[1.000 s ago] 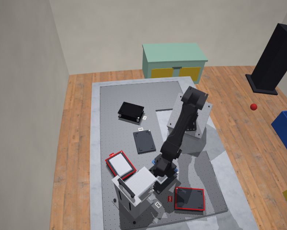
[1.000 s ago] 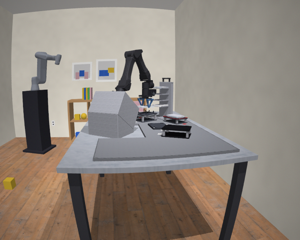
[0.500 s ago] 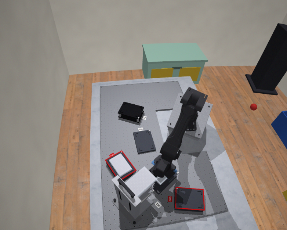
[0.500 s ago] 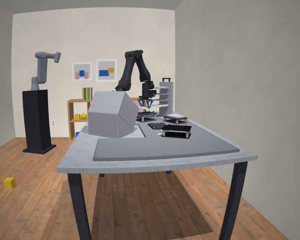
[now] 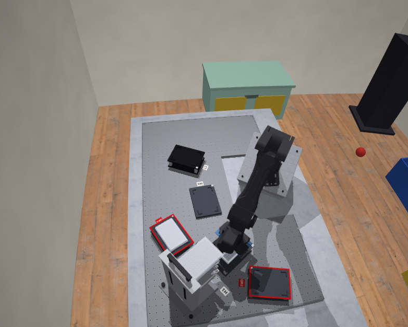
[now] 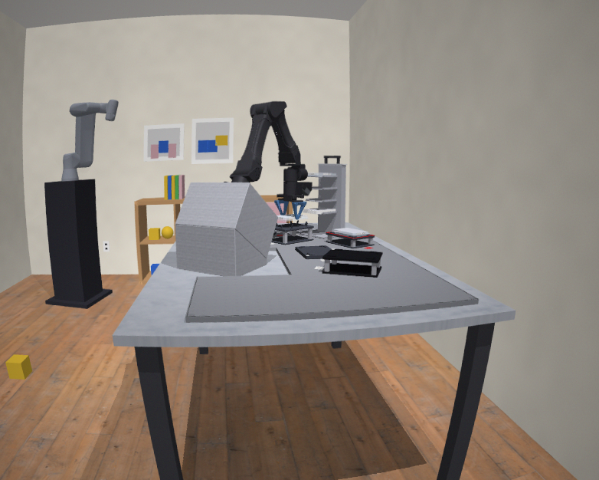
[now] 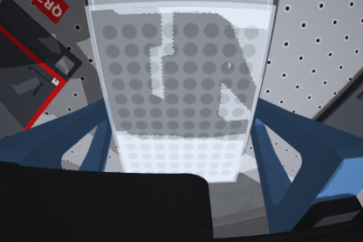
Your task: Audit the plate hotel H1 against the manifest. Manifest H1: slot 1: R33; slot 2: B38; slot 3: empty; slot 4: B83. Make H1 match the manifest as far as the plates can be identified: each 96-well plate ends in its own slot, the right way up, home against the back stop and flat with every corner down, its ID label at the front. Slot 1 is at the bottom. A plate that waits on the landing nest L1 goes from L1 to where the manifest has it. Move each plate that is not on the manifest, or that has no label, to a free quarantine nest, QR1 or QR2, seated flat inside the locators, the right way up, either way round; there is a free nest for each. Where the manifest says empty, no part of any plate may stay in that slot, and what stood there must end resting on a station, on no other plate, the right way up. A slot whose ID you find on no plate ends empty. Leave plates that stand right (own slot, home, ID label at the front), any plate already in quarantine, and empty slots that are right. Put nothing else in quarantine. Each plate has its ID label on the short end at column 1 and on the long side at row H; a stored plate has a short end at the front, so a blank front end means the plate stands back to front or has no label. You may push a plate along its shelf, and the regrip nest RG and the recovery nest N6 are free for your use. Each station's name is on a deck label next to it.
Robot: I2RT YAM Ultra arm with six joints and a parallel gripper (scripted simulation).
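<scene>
The regrip nest RG lies 40 mm below my hand. The rest, counted from my hand: H1 deck label (160 mm to the left, 100 mm below, 10 mm ahead); RG label (100 mm below, 80 mm to the right, 70 mm behind); white 96-well plate (130 mm to the left, 120 mm ahead, 10 mm above).
</scene>
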